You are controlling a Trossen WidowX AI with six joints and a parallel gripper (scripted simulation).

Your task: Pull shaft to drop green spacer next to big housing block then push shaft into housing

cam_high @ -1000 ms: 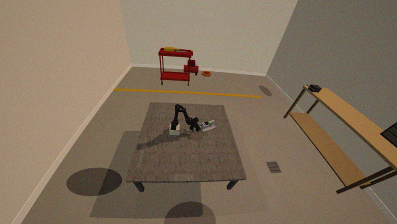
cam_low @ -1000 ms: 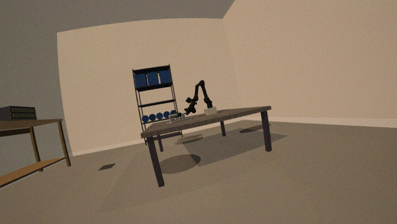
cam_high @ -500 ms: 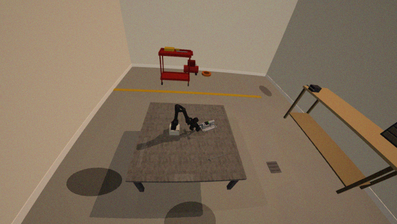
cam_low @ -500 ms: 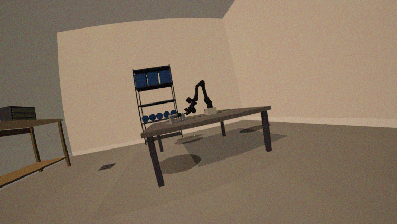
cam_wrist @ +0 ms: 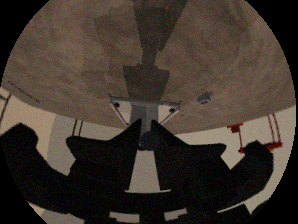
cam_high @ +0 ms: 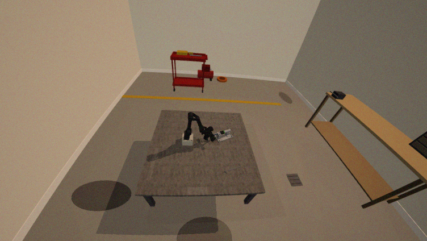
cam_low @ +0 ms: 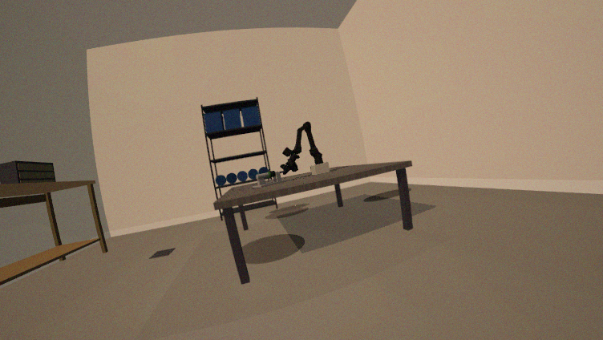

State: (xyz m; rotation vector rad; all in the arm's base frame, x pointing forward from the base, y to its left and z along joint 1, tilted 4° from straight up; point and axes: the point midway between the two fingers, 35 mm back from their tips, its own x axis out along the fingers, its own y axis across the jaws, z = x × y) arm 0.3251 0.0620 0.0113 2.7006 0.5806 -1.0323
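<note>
Now: gripper tip 60 mm short of the shaft, 30 mm to the right of it and 20 mm below it. The rest, counted from my gripper tip: small grey object: 100 mm to the left, 50 mm below, 50 mm behind; green spacer: 130 mm ahead, 60 mm to the left, 20 mm above.
</note>
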